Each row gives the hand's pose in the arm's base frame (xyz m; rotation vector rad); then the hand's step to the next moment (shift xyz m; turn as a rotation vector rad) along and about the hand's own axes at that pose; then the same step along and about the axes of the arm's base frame.
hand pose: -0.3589 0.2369 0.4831 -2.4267 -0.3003 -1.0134
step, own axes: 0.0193 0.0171 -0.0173 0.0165 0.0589 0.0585
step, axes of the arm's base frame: 0.0095 -0.0233 0.0182 0.0692 -0.0199 -0.0444
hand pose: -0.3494 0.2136 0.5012 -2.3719 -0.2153 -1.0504
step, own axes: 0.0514 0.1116 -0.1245 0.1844 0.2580 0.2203
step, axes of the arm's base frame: -0.0059 -0.1637 0.0613 0.3570 -0.1139 -0.0932
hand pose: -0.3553 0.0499 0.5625 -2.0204 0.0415 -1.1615
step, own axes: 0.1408 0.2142 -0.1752 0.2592 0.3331 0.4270
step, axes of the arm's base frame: 0.0234 -0.3094 0.0103 0.5790 -0.0678 -0.1436
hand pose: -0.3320 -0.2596 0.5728 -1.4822 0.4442 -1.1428
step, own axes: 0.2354 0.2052 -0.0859 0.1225 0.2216 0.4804
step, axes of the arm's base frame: 0.1005 -0.2900 -0.1034 0.5260 0.1004 -0.0901
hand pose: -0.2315 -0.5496 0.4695 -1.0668 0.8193 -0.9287
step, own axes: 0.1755 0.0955 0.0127 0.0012 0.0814 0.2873
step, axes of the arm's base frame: 0.1006 -0.1367 -0.1061 0.2753 0.1156 0.0025
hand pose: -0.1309 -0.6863 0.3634 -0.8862 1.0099 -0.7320
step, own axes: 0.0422 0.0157 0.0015 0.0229 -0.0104 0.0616
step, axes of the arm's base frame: 0.0184 -0.0280 -0.0301 0.0641 -0.0071 0.0162
